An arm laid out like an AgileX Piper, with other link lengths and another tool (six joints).
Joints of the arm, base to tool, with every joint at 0 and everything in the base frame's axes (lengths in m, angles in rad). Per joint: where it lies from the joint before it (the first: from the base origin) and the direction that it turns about. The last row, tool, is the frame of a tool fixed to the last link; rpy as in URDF.
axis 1: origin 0 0 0.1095 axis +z
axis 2: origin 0 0 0 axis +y
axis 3: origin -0.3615 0 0.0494 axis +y
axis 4: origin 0.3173 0 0.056 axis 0.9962 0 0.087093
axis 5: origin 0 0 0 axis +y
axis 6: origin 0.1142 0 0.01 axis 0.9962 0 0.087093
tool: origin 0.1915 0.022 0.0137 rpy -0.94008 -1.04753 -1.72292
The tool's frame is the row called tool.
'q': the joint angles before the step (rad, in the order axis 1, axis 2, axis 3, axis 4, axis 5, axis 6). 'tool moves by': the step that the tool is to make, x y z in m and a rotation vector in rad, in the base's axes. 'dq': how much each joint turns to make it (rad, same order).
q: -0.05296 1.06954 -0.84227 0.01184 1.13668 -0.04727
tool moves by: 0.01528 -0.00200 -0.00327 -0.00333 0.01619 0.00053
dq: 0.00001 0.06009 -0.03191 -0.00422 -0.01220 0.00001
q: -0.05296 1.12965 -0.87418 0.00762 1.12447 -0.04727
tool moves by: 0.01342 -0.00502 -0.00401 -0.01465 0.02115 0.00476
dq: 0.00001 0.05854 -0.03386 -0.01546 -0.00433 -0.00204
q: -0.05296 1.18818 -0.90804 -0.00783 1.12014 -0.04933
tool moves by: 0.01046 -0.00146 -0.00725 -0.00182 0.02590 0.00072
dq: -0.00001 0.05451 -0.02416 -0.00326 -0.00459 -0.00001
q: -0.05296 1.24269 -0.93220 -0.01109 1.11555 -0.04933
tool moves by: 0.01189 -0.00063 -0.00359 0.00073 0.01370 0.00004
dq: -0.00001 0.04681 -0.02932 0.00000 -0.00377 -0.00001
